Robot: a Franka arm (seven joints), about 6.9 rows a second.
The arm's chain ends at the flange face. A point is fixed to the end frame.
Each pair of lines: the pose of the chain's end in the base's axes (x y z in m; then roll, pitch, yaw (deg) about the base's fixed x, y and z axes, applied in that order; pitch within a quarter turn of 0, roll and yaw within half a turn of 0), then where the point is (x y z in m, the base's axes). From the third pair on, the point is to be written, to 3 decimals.
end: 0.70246 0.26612 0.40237 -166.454 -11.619 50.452
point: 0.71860 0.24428 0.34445
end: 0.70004 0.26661 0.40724 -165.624 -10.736 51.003
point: 0.71524 0.24479 0.34905
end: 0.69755 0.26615 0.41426 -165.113 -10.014 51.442
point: 0.712 0.244 0.356
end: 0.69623 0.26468 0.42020 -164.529 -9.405 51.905
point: 0.710 0.243 0.362
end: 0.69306 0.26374 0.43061 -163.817 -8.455 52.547
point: 0.706 0.242 0.372
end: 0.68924 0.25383 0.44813 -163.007 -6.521 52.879
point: 0.701 0.231 0.390
